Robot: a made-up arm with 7 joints.
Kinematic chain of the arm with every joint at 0, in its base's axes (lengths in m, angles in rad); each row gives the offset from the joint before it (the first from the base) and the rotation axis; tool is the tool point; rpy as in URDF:
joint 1: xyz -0.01 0 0.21 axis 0.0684 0.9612 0.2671
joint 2: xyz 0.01 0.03 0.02 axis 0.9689 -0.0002 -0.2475
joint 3: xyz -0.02 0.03 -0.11 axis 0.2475 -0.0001 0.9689
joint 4: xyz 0 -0.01 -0.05 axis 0.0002 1 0
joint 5: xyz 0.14 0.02 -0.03 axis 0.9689 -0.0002 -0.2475
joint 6: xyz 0.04 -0.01 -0.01 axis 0.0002 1 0
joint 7: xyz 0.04 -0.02 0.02 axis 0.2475 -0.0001 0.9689
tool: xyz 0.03 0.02 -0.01 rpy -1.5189 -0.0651 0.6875
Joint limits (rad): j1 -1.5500..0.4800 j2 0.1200..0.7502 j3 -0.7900..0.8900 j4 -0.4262..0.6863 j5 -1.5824..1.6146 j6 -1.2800..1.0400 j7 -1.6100..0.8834
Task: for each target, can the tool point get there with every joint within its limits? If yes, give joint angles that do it. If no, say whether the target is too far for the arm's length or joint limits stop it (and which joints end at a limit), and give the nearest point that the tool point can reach.
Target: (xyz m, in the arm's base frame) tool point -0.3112 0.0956 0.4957
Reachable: no: joint limits stop it (at a limit: joint 1, joint 2, joint 3, joint 4) | nearest point -0.0651 0.1631 0.4114 | short by 0.269 m
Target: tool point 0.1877 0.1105 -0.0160
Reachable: yes | joints 0.0345 0.3069 -0.3323 0.3549 -1.2963 -0.7072 -0.2193
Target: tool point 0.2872 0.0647 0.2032
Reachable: yes | joints -0.5385 0.6396 -0.1260 -0.0674 0.2623 0.2773 0.1763
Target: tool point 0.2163 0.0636 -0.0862
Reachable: yes | joints -0.2436 0.2065 -0.1295 0.5350 1.3056 0.1607 -0.9013
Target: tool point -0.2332 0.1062 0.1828
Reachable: no: joint limits stop it (at a limit: joint 1, joint 2, joint 3, joint 4, joint 6, joint 7) | nearest point -0.1598 0.1467 -0.0182 | short by 0.218 m
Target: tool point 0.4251 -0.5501 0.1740
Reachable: no: too far | nearest point 0.2760 -0.1958 0.2254 | short by 0.388 m
